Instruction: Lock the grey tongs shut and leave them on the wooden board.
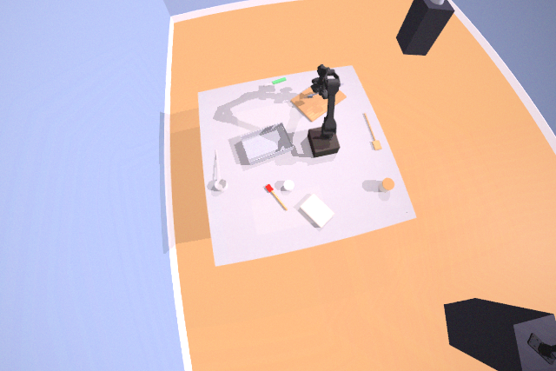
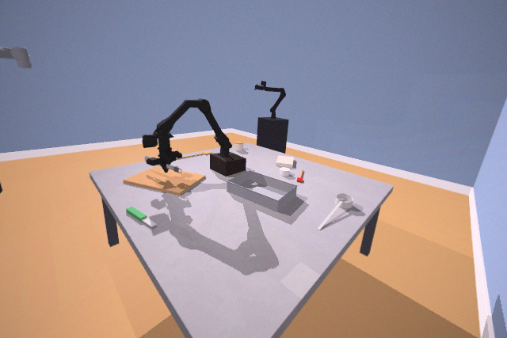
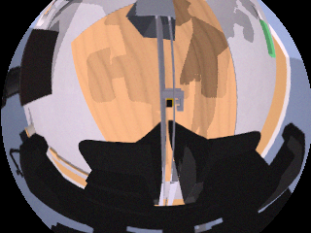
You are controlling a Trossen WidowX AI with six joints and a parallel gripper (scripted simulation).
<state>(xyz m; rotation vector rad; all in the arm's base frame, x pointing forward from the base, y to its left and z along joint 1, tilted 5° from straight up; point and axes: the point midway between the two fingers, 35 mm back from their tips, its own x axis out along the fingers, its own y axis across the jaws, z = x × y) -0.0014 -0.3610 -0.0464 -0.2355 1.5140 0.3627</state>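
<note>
The wooden board is 4 cm below my gripper tip. The rest, counted from my gripper tip: red-headed spatula 36 cm ahead, 71 cm to the left, 4 cm below; then grey roasting tin 40 cm ahead, 37 cm to the left, 2 cm below; then white block 10 cm ahead, 83 cm to the left, 3 cm below.
</note>
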